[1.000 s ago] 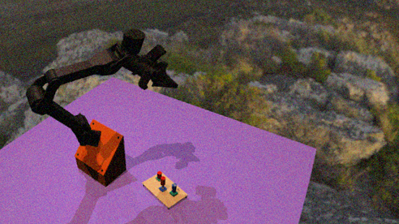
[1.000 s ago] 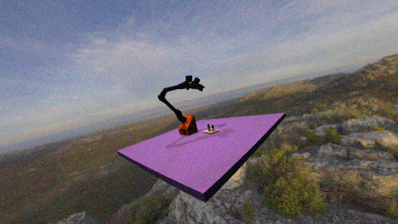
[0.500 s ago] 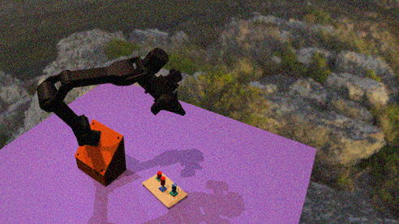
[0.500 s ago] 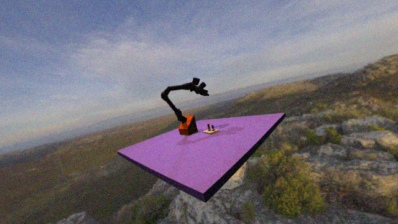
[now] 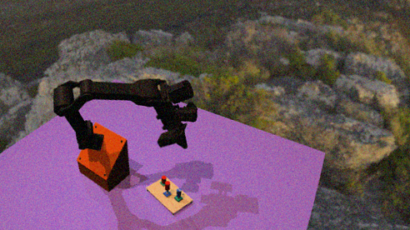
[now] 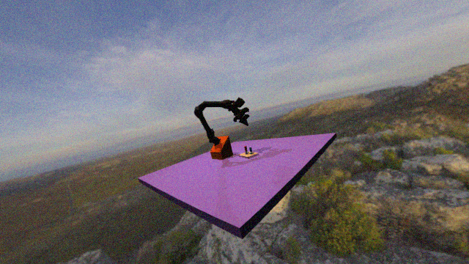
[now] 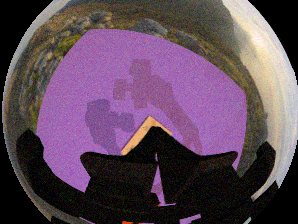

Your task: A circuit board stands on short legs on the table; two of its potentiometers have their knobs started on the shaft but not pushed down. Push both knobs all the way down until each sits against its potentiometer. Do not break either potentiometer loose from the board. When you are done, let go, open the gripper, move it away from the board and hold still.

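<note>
Right now my gripper tip is 18 cm above the red knob, 5 cm past it and 3 cm to the left of it.
</note>
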